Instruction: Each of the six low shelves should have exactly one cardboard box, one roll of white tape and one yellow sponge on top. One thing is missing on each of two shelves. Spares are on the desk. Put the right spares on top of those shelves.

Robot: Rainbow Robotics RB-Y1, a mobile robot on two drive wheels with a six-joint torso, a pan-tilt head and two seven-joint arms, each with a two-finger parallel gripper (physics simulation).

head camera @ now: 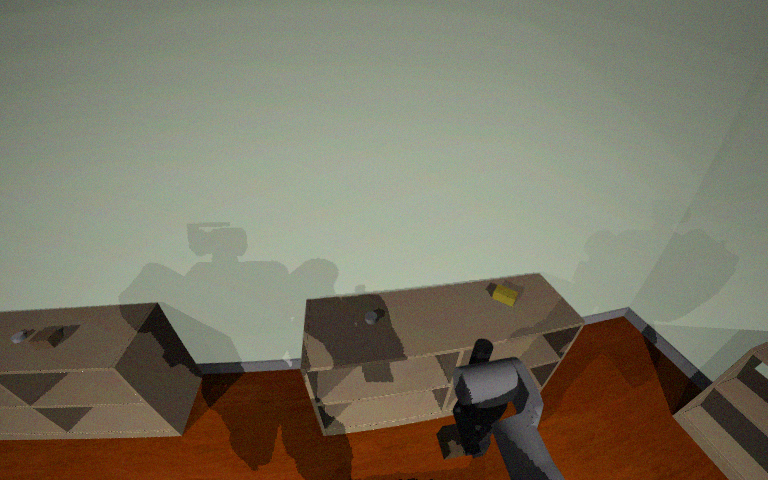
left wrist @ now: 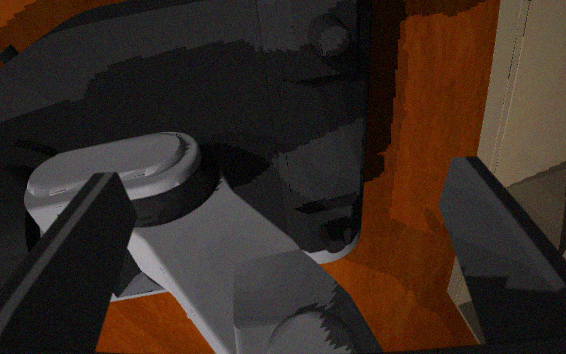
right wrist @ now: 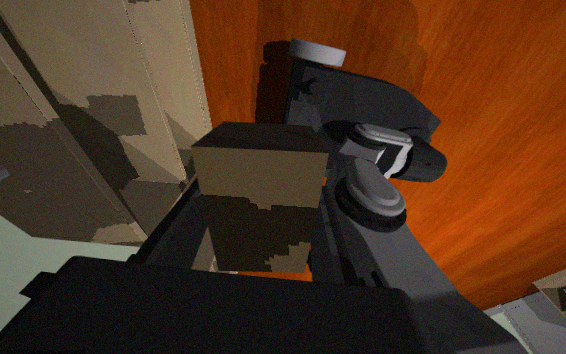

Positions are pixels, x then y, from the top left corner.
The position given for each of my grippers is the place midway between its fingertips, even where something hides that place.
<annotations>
my right gripper: head camera 464,438; right wrist 265,189; not seen in the left wrist view (out of frame)
</annotations>
